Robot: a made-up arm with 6 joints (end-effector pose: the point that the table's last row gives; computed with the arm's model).
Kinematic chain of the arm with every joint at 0, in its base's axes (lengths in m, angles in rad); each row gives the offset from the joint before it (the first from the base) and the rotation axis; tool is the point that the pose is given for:
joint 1: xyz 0 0 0.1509 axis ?
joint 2: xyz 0 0.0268 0 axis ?
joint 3: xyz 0 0 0.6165 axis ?
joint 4: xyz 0 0 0.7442 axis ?
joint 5: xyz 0 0 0 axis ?
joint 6: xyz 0 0 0.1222 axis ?
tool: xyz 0 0 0
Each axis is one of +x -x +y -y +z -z.
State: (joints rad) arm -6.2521 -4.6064 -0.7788 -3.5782 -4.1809 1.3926
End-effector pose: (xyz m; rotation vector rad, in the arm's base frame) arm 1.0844 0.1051 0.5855 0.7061 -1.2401 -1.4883
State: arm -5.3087 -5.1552 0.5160 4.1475 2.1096 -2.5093
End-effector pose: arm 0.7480 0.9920 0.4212 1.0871 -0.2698 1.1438
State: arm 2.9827 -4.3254 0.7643 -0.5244 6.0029 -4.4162
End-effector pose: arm -0.9436 0.1069 -0.8568 1.9171 -1.7341 -0.6332
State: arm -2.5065 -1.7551 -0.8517 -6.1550 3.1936 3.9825
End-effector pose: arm 0.7542 0.5235 -0.5006 -0.0315 -0.6312 1.3047
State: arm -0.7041 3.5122 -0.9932 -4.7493 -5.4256 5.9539
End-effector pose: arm 0.2711 -0.0740 -1.0952 1.8212 1.7366 1.2831
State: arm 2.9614 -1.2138 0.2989 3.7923 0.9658 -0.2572
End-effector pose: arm 1.2568 -0.1943 0.7992 -0.0866 1.7618 0.4396
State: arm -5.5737 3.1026 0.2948 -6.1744 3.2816 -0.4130
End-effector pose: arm -0.1052 -0.0575 -1.0723 -0.2160 0.3317 0.1833
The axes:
joint 1: +z
joint 2: +y
joint 3: +y
joint 4: +z
joint 5: +y
joint 6: +z

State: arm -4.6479 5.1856 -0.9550 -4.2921 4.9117 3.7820
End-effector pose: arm 0.1631 -1.2444 0.1191 1.6425 0.0290 2.0292
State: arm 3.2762 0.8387 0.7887 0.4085 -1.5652 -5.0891
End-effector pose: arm -1.2006 -0.1406 0.6328 -0.1767 -0.4414 -1.7943
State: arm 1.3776 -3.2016 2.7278 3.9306 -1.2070 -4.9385
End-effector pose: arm -0.1540 -0.2255 0.2731 -0.6758 -0.6045 0.1480
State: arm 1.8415 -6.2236 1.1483 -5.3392 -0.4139 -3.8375
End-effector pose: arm -0.2086 0.8002 1.0972 -0.9261 -0.5123 -1.1558
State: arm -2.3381 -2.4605 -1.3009 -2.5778 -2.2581 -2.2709
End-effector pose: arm 0.1014 -0.0062 -0.9171 -1.7059 0.1527 -1.7591
